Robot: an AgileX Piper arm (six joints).
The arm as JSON. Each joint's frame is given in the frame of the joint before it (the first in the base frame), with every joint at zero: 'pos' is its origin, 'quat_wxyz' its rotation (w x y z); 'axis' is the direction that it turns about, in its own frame. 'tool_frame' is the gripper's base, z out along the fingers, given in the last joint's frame.
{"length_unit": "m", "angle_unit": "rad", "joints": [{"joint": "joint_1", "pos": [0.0, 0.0, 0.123], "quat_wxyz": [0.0, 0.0, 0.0, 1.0], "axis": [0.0, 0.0, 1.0]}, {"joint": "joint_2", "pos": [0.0, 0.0, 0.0], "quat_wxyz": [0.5, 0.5, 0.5, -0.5], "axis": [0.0, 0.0, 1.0]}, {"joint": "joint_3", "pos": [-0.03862, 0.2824, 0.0], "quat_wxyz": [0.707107, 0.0, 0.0, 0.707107], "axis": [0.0, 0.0, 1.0]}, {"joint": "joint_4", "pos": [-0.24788, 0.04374, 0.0], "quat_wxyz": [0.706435, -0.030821, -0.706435, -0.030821], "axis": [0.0, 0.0, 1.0]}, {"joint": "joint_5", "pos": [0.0, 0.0, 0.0], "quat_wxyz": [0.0, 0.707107, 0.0, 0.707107], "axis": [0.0, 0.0, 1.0]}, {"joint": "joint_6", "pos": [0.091, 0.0, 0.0], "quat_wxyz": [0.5, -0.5, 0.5, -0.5], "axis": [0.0, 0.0, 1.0]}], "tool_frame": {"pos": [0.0, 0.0, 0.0], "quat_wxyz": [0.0, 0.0, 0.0, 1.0]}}
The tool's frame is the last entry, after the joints.
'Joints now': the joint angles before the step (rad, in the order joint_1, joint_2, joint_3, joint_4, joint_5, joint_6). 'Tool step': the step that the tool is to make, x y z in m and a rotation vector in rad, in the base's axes. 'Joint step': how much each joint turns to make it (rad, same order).
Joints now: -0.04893, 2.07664, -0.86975, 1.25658, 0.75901, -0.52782
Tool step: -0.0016, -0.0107, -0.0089, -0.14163, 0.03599, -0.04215
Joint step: 0.00012, 0.00013, 0.00588, -0.11417, -0.12918, 0.11705
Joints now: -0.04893, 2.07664, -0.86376, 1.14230, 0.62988, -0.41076
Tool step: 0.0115, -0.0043, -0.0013, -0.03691, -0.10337, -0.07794
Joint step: 0.00013, 0.00549, -0.00002, 0.18457, -0.09539, -0.15245
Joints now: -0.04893, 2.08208, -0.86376, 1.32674, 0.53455, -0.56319
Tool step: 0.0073, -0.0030, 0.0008, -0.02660, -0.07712, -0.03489
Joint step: 0.00004, 0.00108, -0.00009, 0.15117, -0.04841, -0.14799
